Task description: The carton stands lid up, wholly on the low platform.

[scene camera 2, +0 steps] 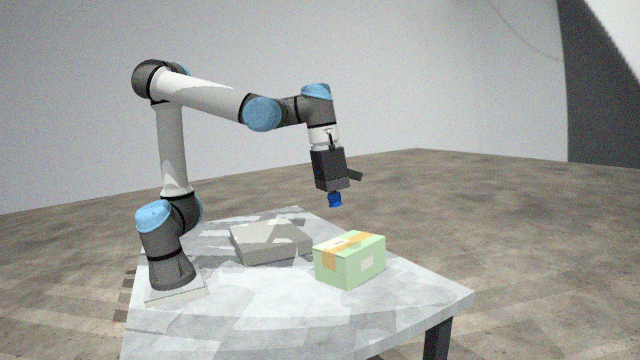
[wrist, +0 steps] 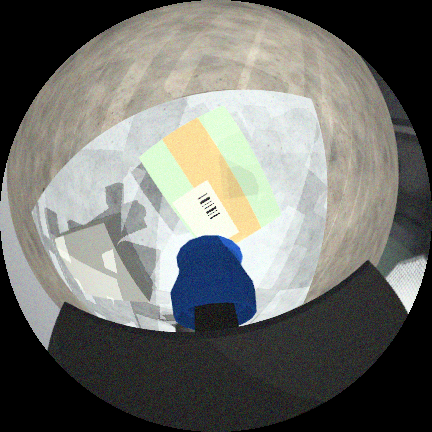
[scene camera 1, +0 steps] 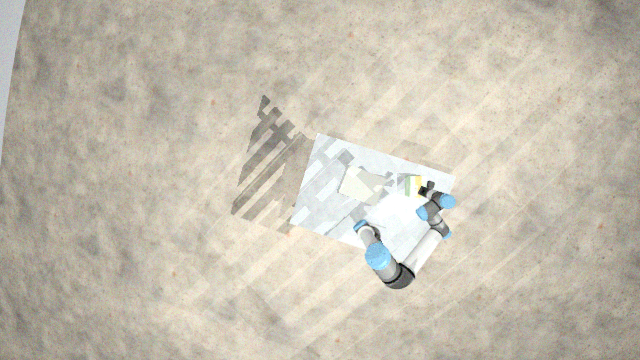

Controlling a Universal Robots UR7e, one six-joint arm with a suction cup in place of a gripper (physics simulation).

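Pixels of known places: end effector, tool point: [scene camera 2: 335,205] [wrist: 209,262]; arm's base, origin of the base link: [scene camera 2: 173,279].
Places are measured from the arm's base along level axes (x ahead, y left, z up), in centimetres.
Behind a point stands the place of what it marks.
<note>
A light green carton [scene camera 1: 410,186] {x 48.6, y -9.5, z 7.5 cm} [scene camera 2: 350,260] {x 46.8, y -22.9, z 6.0 cm} [wrist: 240,170] {x 51.7, y -18.0, z 7.7 cm} with an orange tape strip and a barcode label on its upper face stands on the table, lid up. It is beside the low platform and apart from it. The low platform [scene camera 1: 357,185] {x 33.7, y 27.1, z 2.4 cm} [scene camera 2: 270,242] {x 34.1, y 11.9, z 2.4 cm} [wrist: 92,265] {x 36.8, y 19.8, z 2.4 cm} is a flat cream-grey block lying on the table, partly in shadow. My gripper, a blue suction cup [scene camera 2: 334,206] [wrist: 210,242], is open and hangs above the carton with a gap between them; nothing hangs from it. In the first scene view the arm's wrist covers the cup and part of the carton.
The pale marbled table [scene camera 1: 320,215] {x -2.5, y 45.2, z -2.4 cm} [scene camera 2: 260,330] {x 20.6, y -31.4, z -2.4 cm} [wrist: 285,105] {x 66.0, y -34.2, z -2.4 cm} has a corner beyond the carton. The arm's base [scene camera 2: 172,272] {x 1.3, y -6.4, z 4.9 cm} stands on a plate at the table's other side. Striped shadows fall on the table and floor.
</note>
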